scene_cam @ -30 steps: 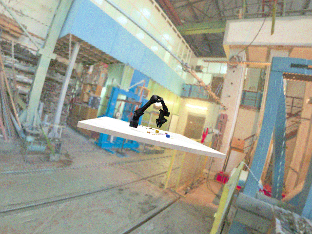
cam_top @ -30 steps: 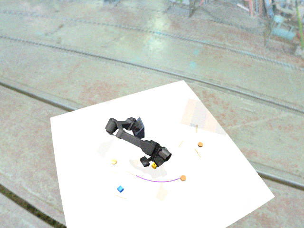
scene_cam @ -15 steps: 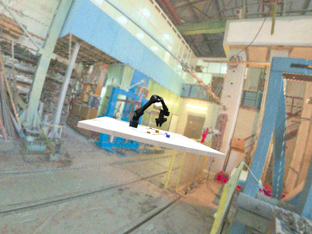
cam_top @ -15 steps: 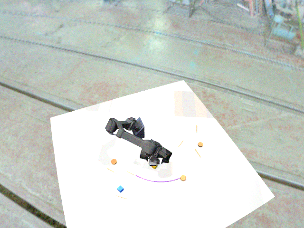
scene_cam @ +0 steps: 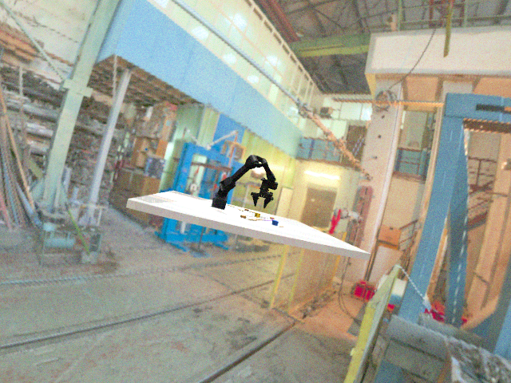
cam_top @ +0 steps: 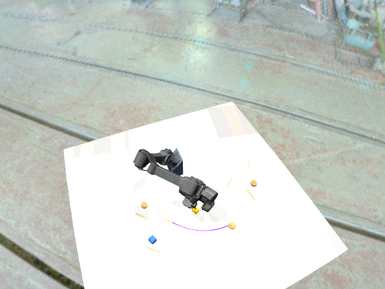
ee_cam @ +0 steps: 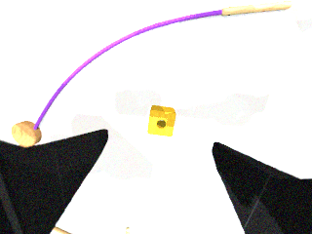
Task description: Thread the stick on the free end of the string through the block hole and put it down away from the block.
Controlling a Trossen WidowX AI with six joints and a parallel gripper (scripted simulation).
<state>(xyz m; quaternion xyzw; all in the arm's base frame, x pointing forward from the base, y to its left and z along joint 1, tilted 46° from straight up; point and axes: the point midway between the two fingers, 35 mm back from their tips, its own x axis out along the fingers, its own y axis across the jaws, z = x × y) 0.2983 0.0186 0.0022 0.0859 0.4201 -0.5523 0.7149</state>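
My gripper tip is 60 mm above the yellow wooden block. Also, from my gripper tip: blue cube: 260 mm to the right, 80 mm ahead, 60 mm below; then thin wooden stick: 150 mm to the right, 70 mm below; then round button: 150 mm to the left, 150 mm ahead, 70 mm below.
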